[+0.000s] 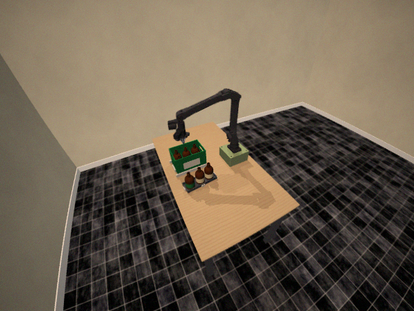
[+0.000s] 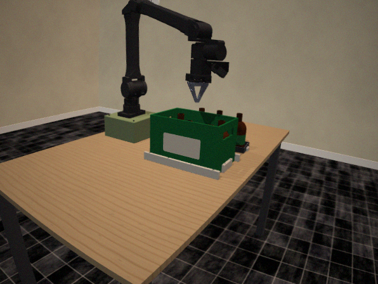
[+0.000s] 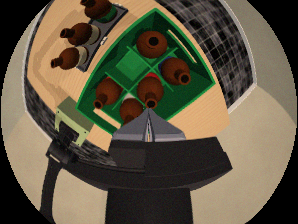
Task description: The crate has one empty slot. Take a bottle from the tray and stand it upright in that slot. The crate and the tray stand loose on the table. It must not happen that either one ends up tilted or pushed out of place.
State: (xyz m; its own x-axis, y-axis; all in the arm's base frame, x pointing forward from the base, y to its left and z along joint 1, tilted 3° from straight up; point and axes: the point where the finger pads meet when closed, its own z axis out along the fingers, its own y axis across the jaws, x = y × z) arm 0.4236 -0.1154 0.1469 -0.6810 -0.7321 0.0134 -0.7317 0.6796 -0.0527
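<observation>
Right now the brown bottle is 2 cm behind my hand, 26 cm to the left of it and 15 cm below it. From my hand the other things lie so: green crate 1 cm behind, 2 cm to the left, 15 cm below; dark tray 2 cm behind, 26 cm to the left, 23 cm below.
</observation>
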